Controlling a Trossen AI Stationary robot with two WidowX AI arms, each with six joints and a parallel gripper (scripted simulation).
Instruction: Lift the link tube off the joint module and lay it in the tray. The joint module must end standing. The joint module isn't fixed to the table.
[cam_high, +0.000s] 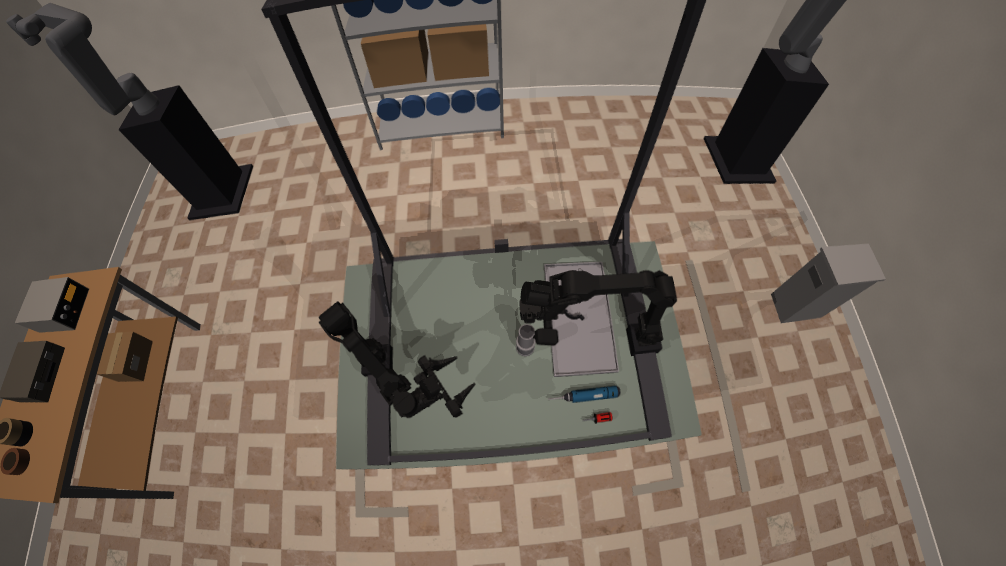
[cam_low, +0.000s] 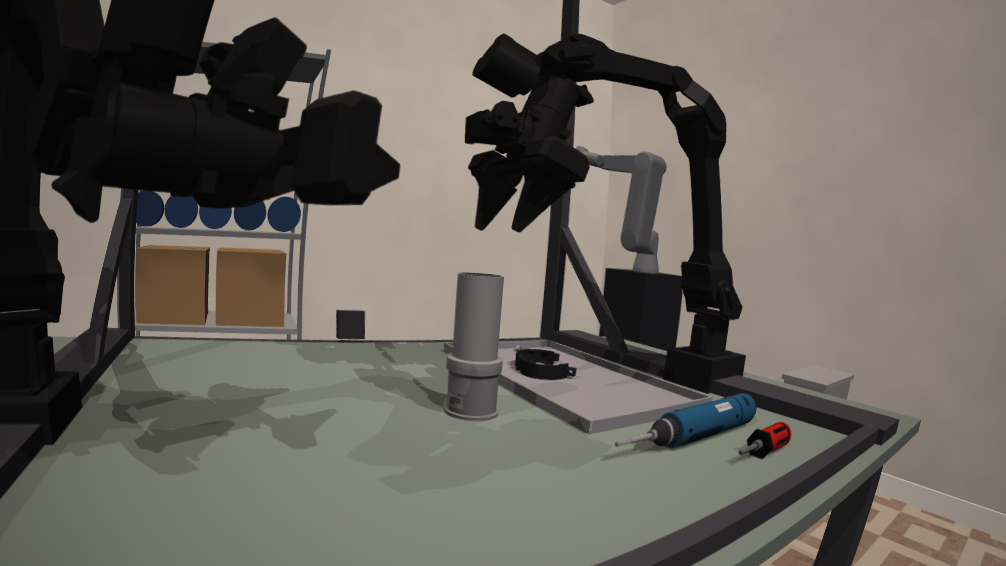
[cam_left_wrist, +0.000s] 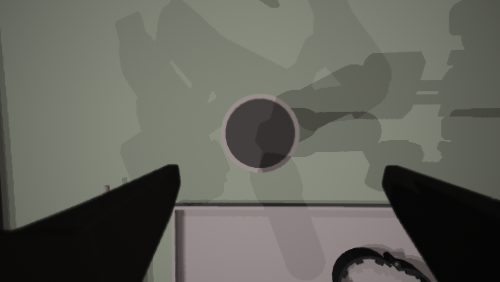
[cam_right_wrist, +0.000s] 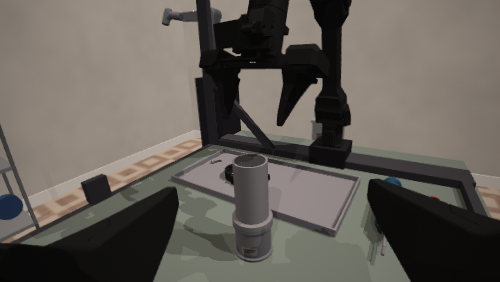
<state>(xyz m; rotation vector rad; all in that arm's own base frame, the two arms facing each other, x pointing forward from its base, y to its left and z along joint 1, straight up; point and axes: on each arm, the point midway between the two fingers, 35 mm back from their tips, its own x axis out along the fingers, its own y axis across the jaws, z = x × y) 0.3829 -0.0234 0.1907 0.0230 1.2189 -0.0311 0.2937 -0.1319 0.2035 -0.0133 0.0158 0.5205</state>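
My left hand is 1 cm short of the grey link tube, 3 cm to the left of it and 13 cm above it. From my left hand the other things lie so: black clamp ring: 14 cm behind, 16 cm to the left, 23 cm below; then grey joint module: 1 cm ahead, 3 cm to the right, 21 cm below; then grey tray: 9 cm behind, 17 cm to the left, 24 cm below.
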